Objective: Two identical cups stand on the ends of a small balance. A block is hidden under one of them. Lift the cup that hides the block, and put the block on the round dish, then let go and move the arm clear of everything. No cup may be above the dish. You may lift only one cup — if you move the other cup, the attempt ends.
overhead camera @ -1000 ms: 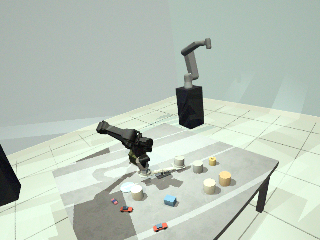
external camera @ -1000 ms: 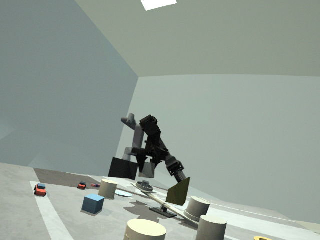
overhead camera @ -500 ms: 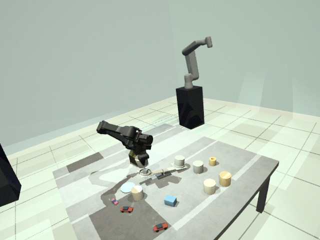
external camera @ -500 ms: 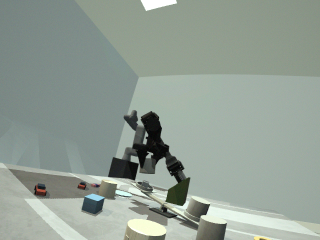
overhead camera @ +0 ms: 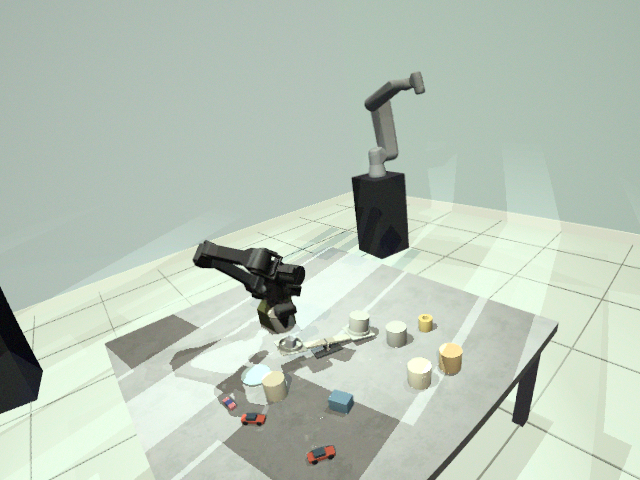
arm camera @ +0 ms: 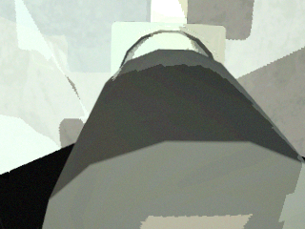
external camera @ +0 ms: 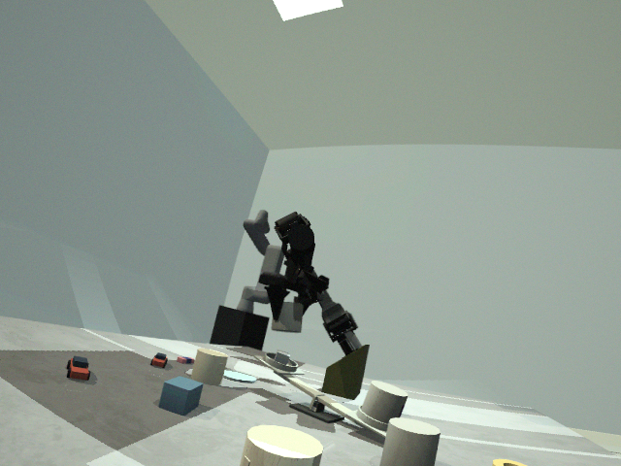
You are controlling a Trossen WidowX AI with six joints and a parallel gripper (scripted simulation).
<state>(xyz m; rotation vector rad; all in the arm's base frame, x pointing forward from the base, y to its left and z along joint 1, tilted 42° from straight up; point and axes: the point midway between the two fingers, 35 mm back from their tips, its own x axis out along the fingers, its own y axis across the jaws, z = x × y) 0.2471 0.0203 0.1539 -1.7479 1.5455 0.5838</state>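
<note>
My gripper tip is 1 cm to the right of the grey block and 8 cm above it. Also, from my gripper tip: blue cube (28 cm ahead, 2 cm to the left, 15 cm below); then small balance (2 cm ahead, 14 cm to the left, 13 cm below); then round dish (2 cm behind, 13 cm to the right, 17 cm below).
</note>
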